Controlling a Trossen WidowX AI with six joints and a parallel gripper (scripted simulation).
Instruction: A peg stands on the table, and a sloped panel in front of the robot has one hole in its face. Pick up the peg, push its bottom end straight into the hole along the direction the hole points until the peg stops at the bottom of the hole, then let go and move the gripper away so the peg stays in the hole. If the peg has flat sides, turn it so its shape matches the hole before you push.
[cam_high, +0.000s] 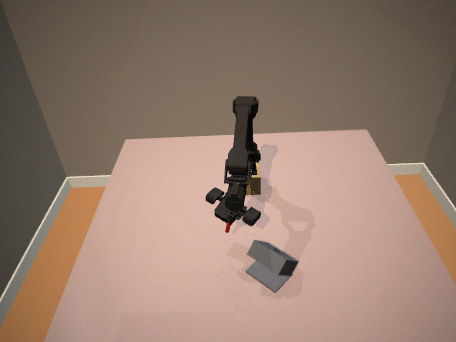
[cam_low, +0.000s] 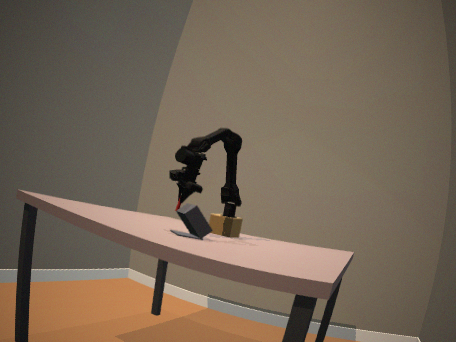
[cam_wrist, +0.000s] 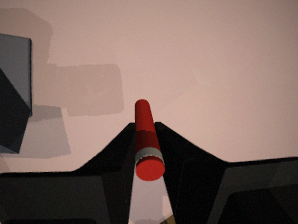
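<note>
The sloped panel lies 12 cm ahead of my gripper tip, 14 cm to the left of it and 6 cm below it. The rest, counted from my gripper tip: flat foot plate (13 cm ahead, 13 cm to the left, 12 cm below); then red peg (2 cm above).
</note>
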